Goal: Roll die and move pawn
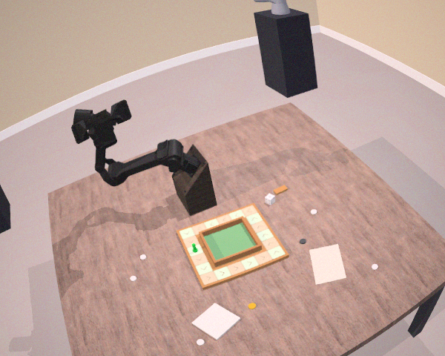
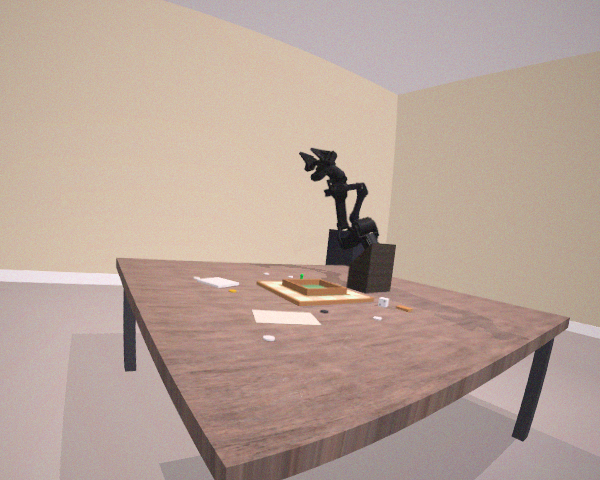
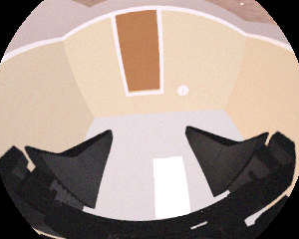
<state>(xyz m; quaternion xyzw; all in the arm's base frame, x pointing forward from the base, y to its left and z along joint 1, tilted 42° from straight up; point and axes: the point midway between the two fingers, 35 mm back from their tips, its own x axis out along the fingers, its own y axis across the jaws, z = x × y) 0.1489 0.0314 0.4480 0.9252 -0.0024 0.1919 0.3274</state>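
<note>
Right now my gripper tip is 51 cm above the white die and 48 cm to the right of it. From my gripper tip the other things lie so: green dice tray (52 cm below, 26 cm to the left, 11 cm ahead); then green pawn (50 cm below, 15 cm to the left, 7 cm ahead); then orange disc (52 cm below, 37 cm ahead, 19 cm to the left).
</note>
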